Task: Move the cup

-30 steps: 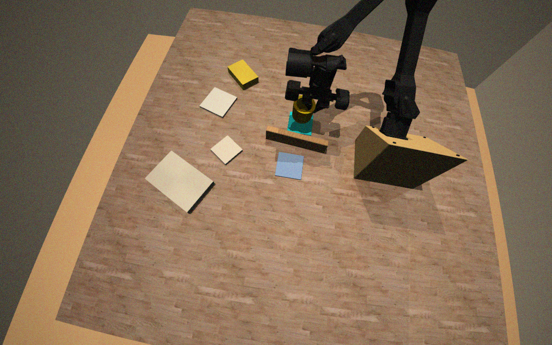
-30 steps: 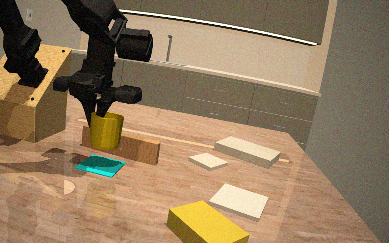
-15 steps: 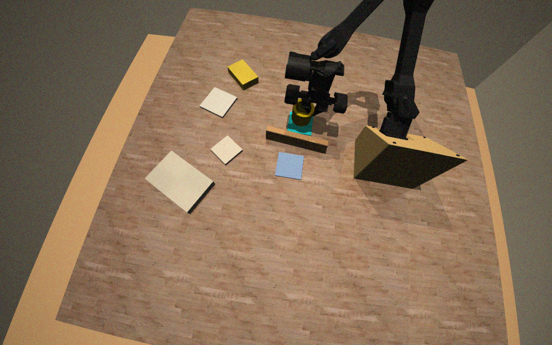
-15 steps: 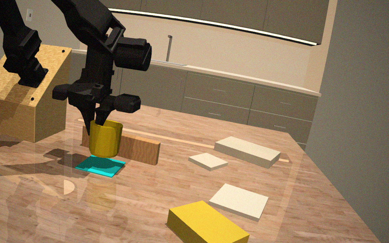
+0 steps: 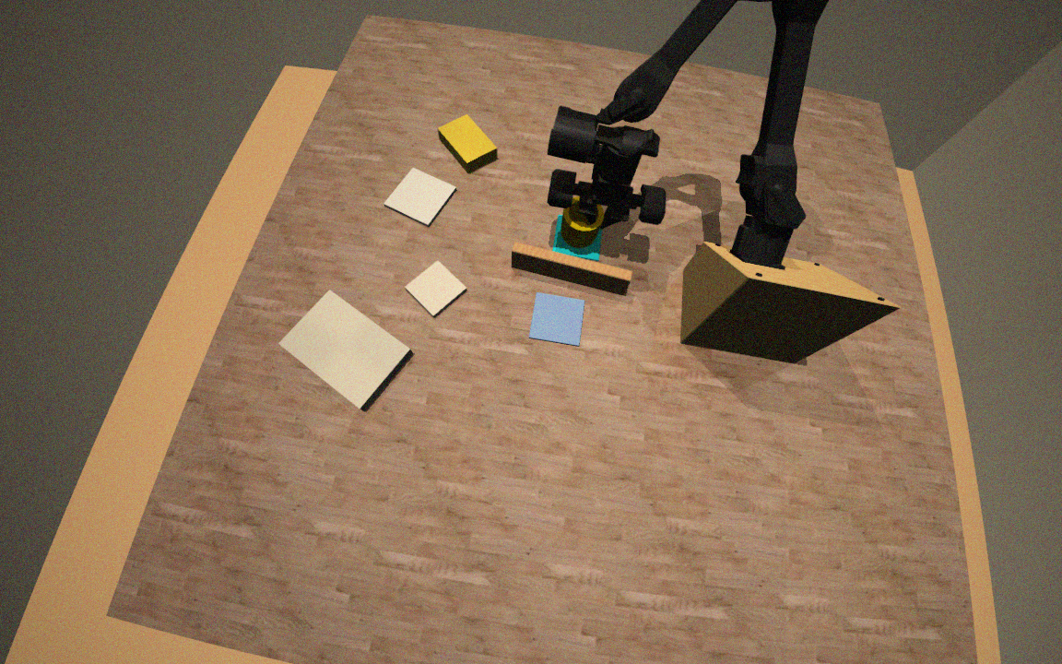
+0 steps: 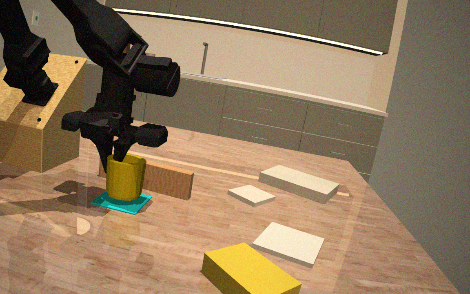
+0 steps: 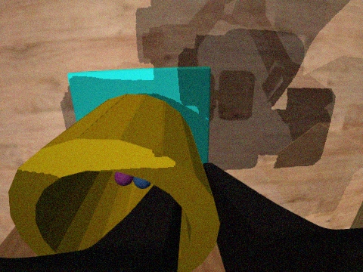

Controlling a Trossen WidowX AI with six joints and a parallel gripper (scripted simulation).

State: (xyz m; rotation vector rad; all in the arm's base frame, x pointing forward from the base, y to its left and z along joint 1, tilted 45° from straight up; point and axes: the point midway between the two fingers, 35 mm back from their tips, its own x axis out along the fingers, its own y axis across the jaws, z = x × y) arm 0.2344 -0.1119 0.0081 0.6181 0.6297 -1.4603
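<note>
My gripper tip is now 3 cm short of the blue marble, 2 cm to the right of it and 2 cm above it. From my gripper tip the other things lie so: yellow cup 2 cm ahead; then purple marble 4 cm ahead, 2 cm to the left, 2 cm below; then cyan pad 5 cm below, 3 cm ahead.
</note>
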